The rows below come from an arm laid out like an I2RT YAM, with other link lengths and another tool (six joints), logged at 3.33 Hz.
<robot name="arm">
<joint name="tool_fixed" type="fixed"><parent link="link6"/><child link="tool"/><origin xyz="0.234 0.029 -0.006" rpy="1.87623 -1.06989 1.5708"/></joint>
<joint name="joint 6" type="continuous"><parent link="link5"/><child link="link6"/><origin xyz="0.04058 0 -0.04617"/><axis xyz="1 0 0"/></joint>
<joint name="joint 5" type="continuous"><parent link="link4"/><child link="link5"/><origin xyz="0.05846 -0.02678 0.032"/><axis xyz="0 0 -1"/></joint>
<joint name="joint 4" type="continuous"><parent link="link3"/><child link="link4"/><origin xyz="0.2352 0.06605 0.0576"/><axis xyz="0 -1 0"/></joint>
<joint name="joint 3" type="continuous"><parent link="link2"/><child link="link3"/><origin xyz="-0.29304 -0.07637 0"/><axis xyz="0 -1 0"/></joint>
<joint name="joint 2" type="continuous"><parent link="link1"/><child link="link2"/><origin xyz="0.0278 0.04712 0.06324"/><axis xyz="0 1 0"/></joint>
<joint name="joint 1" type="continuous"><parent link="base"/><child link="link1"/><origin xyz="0 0 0.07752"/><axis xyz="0 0 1"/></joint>
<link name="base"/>
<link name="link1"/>
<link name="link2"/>
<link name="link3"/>
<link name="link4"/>
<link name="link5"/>
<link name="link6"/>
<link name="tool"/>
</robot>
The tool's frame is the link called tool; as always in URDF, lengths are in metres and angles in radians. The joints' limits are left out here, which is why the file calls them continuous.
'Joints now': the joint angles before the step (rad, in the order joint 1, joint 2, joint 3, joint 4, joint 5, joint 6). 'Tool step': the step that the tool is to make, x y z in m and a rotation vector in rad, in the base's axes. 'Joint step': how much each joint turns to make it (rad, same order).
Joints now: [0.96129, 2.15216, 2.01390, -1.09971, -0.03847, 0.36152]
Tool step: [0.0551, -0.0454, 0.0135, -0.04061, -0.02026, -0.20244]
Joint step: [-0.09711, -0.00297, 0.06441, -0.08691, 0.07219, 0.08692]
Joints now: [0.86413, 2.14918, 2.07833, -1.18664, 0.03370, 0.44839]
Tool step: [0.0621, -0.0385, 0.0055, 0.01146, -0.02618, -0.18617]
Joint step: [-0.11736, 0.01724, 0.04165, -0.00112, 0.03233, 0.06180]
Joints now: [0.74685, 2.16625, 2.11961, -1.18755, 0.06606, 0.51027]
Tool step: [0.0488, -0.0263, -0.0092, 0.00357, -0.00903, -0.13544]
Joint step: [-0.08384, 0.06733, 0.07351, -0.00063, 0.02013, 0.04775]
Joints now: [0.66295, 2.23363, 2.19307, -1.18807, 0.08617, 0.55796]
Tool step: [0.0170, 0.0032, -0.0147, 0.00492, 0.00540, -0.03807]
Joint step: [-0.01262, 0.06833, 0.06108, 0.00368, 0.00171, 0.02649]
